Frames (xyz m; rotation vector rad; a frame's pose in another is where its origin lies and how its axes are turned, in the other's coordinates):
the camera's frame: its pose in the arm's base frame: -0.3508 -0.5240 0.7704 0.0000 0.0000 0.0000
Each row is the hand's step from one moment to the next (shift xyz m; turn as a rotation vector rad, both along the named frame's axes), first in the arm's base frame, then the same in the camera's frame.
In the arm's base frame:
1: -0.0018 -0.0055 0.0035 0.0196 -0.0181 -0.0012
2: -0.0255 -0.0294 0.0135 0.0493 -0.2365 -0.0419
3: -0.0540 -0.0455 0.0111 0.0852 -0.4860 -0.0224
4: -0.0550 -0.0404 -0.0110 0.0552 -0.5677 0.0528
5: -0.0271 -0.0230 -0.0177 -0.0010 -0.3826 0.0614
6: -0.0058 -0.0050 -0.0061 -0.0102 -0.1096 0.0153
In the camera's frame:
1: -0.0018 -0.0055 0.0035 0.0196 -0.0181 -0.0012
2: -0.0255 -0.0294 0.0135 0.0493 -0.2365 -0.0419
3: -0.0540 -0.0455 0.0111 0.0852 -0.4860 -0.0224
4: -0.0550 -0.0404 -0.0110 0.0552 -0.5677 0.0528
5: -0.0271 -0.0230 -0.0177 -0.0010 -0.3826 0.0614
6: -0.0058 -0.0050 -0.0061 -0.0102 -0.1096 0.0153

